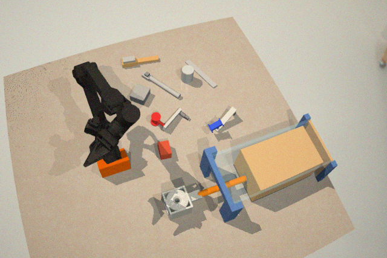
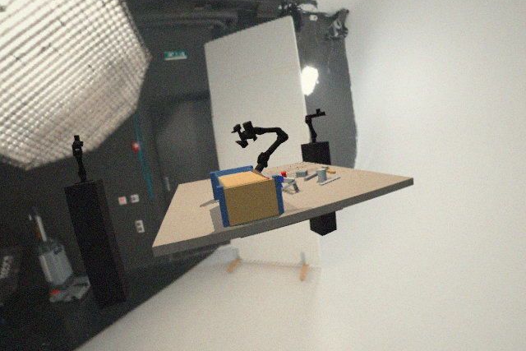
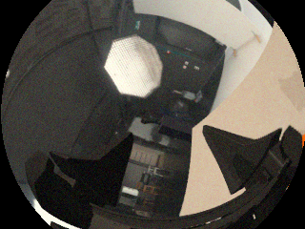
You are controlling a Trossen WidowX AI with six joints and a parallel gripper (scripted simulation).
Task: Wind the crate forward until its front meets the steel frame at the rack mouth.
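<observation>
Now: gripper tip 400 mm short of the red-knobbed winch handle, 340 mm above it and 190 mm to the right of it. From my gripper tip the other things lie so: hand winch: 330 mm below, 230 mm ahead, 160 mm to the right; blue steel frame: 400 mm ahead, 250 mm below, 180 mm to the right; red knob: 350 mm ahead, 330 mm below, 200 mm to the left.
</observation>
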